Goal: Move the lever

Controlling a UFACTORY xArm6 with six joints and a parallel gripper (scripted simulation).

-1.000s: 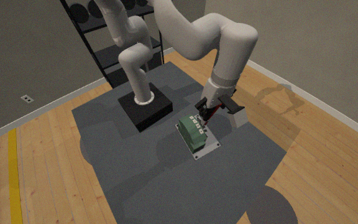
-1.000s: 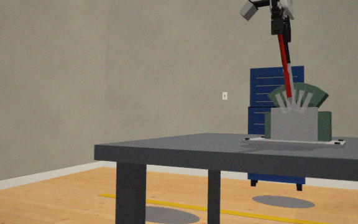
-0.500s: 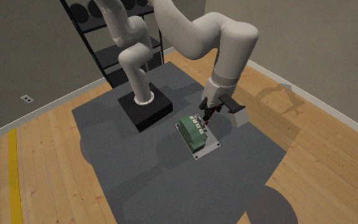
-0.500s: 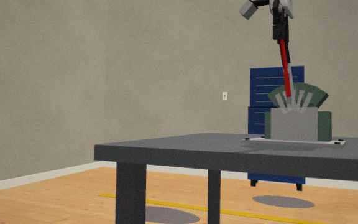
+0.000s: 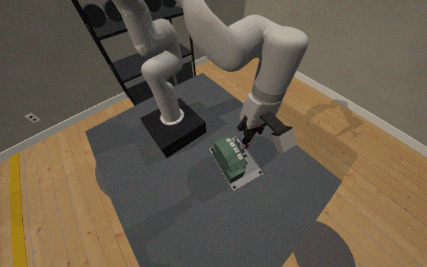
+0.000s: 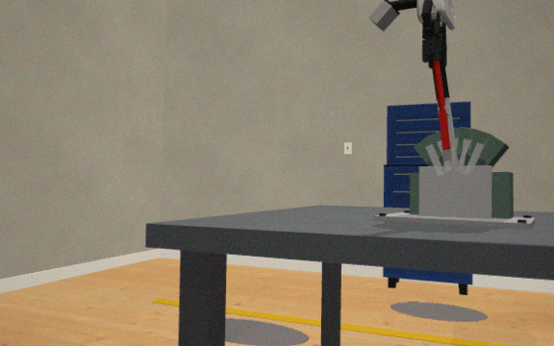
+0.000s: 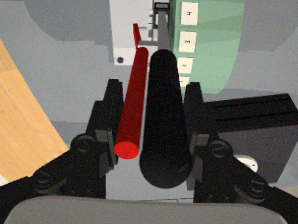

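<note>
My hand is 110 mm above the red bar, 20 mm to the right of it and 10 mm past it.
</note>
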